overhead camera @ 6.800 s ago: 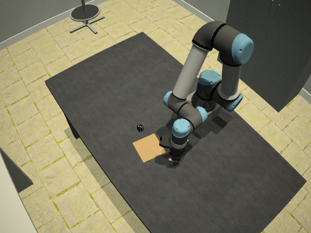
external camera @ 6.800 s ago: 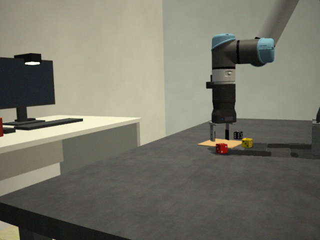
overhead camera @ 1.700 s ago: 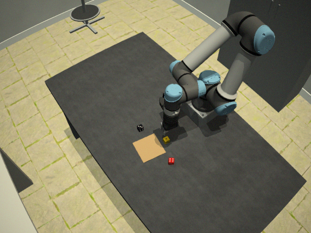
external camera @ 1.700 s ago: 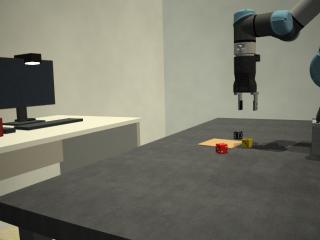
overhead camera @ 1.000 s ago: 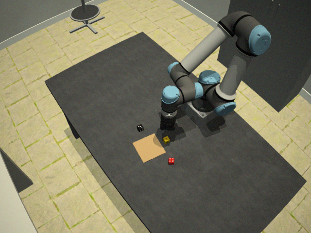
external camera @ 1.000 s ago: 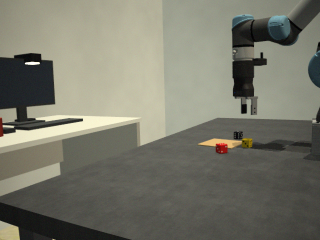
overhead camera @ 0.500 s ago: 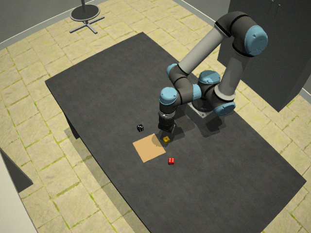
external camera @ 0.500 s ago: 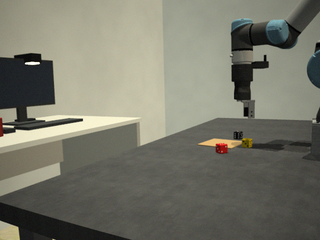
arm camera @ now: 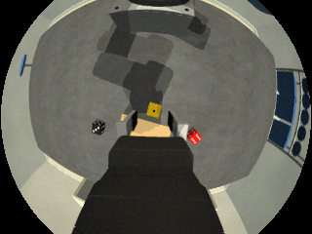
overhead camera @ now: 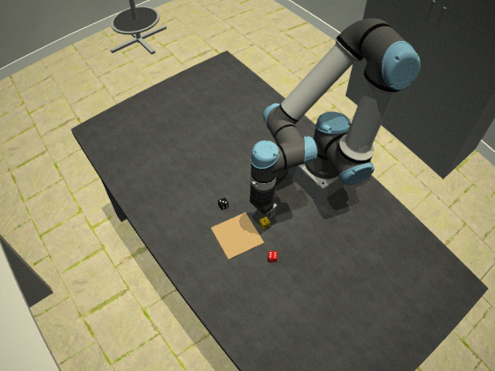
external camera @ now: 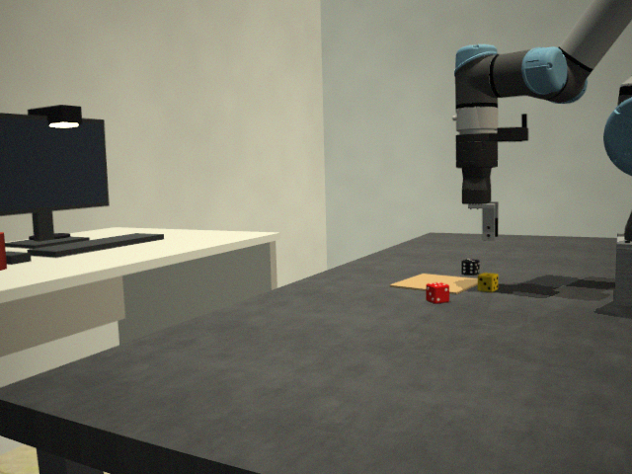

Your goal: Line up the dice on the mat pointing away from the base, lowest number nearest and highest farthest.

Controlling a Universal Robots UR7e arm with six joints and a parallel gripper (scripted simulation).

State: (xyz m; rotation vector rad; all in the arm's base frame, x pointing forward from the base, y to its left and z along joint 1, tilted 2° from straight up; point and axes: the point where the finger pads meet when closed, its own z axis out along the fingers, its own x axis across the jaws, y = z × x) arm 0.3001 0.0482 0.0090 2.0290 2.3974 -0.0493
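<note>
The yellow die is 100 mm below my hand. From my hand the other things lie so: tan mat 110 mm below, 110 mm ahead, 20 mm to the right; black die 150 mm to the right, 100 mm below, 80 mm ahead; red die 130 mm to the left, 100 mm below, 60 mm ahead.
</note>
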